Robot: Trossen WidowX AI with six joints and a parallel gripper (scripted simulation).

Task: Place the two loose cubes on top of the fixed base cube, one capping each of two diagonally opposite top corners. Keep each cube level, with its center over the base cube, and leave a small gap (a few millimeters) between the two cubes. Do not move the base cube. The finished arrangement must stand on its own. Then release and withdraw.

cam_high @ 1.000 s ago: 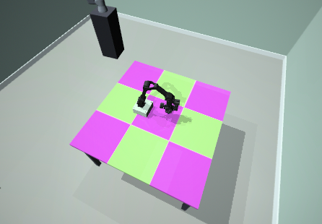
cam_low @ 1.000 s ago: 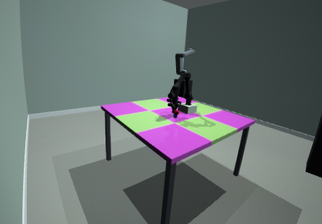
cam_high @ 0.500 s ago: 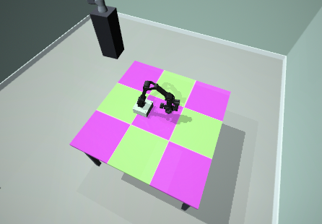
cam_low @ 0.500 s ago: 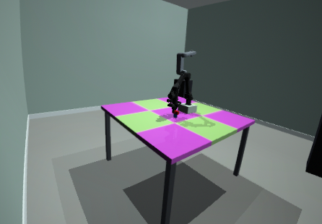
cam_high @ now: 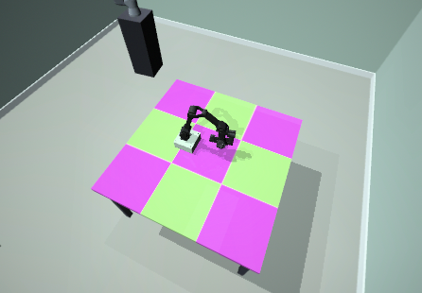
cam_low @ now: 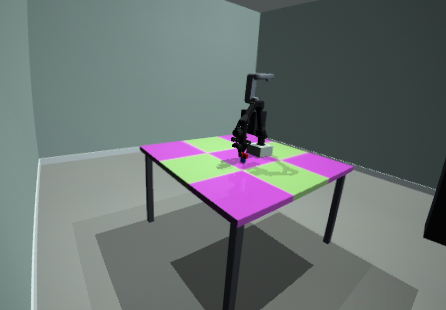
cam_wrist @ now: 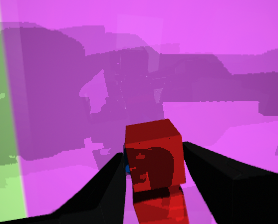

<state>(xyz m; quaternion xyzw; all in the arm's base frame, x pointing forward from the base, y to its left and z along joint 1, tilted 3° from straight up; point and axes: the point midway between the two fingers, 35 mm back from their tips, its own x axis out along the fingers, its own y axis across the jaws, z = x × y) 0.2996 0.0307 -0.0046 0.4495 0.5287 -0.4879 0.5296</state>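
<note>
My gripper tip is 40 mm to the right of the red cube. Also, from my gripper tip: blue cube: 20 mm to the left, 40 mm below.
</note>
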